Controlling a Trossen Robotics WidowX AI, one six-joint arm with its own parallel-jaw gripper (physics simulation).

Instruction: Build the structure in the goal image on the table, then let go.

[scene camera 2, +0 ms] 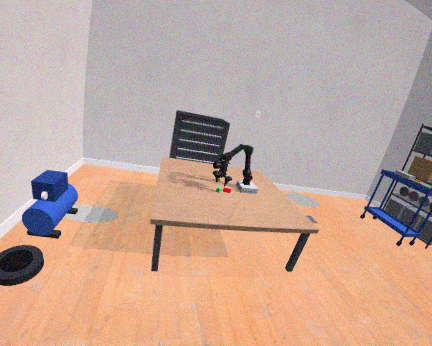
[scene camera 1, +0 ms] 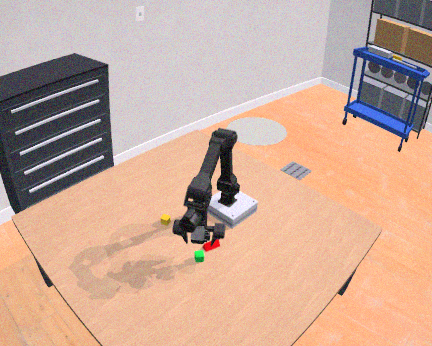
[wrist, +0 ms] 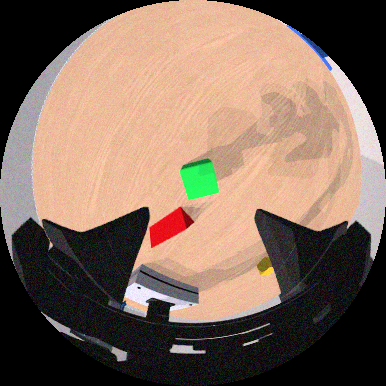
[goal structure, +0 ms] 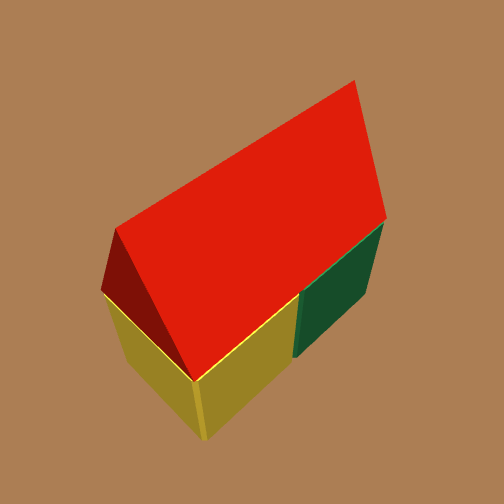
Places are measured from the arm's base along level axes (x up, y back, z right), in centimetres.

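Where they show: gripper, fingertip midpoint: (scene camera 2: 220,184) (scene camera 1: 199,244) (wrist: 204,213); arm's base at its link origin: (scene camera 2: 246,183) (scene camera 1: 227,201) (wrist: 159,302).
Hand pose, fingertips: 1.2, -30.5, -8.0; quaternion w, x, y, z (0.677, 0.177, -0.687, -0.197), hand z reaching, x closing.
Each offset is from my fingertips to the top centre of the thing, as dx, dy, dz. Level surfaces: height alone.
A green cube @[-3.5, -1.1, -1.1] (scene camera 1: 199,256) (scene camera 2: 218,190) (wrist: 200,180) sits on the table. A red wedge-like block @[-3.5, +7.6, -0.3] (scene camera 1: 212,245) (scene camera 2: 227,190) (wrist: 169,228) lies on the table close beside it, with a small gap between them in the wrist view. A yellow cube @[-3.5, +6.8, +23.2] (scene camera 1: 165,219) (wrist: 266,269) sits apart on the table, farther back to the left in scene camera 1; in the wrist view it shows near the right finger. My gripper (scene camera 1: 200,243) (scene camera 2: 222,183) (wrist: 204,213) is wide open and empty, above the table near the red block and green cube.
The arm's white base plate (scene camera 1: 240,212) (scene camera 2: 247,188) (wrist: 169,290) stands on the table @[dx -6.7] (scene camera 1: 280,285) (scene camera 2: 225,212), right of the blocks in scene camera 1. A dark drawer cabinet (scene camera 1: 55,90) (scene camera 2: 200,135) stands beyond the table. A blue cart (scene camera 1: 378,119) (scene camera 2: 392,221) stands off to the right.
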